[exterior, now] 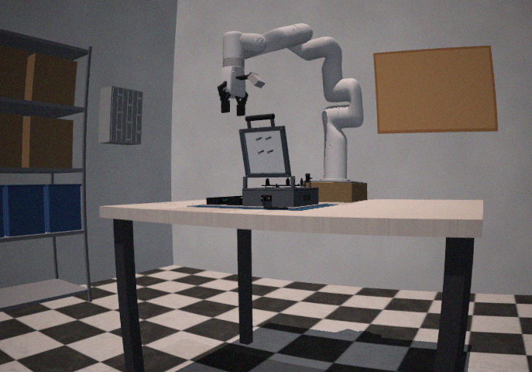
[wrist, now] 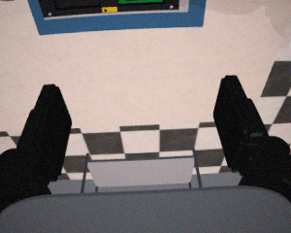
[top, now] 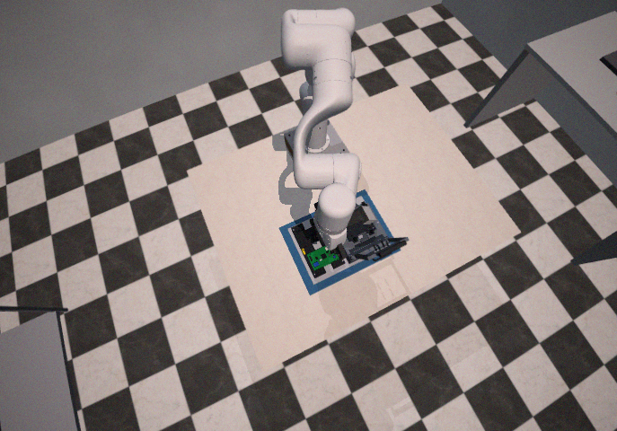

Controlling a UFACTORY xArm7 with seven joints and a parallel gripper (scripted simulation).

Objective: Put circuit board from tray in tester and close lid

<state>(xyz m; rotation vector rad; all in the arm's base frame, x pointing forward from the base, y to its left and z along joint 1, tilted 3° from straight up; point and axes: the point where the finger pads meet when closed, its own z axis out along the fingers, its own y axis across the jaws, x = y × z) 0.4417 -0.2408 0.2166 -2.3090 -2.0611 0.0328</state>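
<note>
My hand is 300 mm above the green circuit board. Also, from my hand: tester lid (100 mm ahead, 160 mm to the left, 130 mm below); latch hook (70 mm behind, 240 mm to the left, 230 mm below).
</note>
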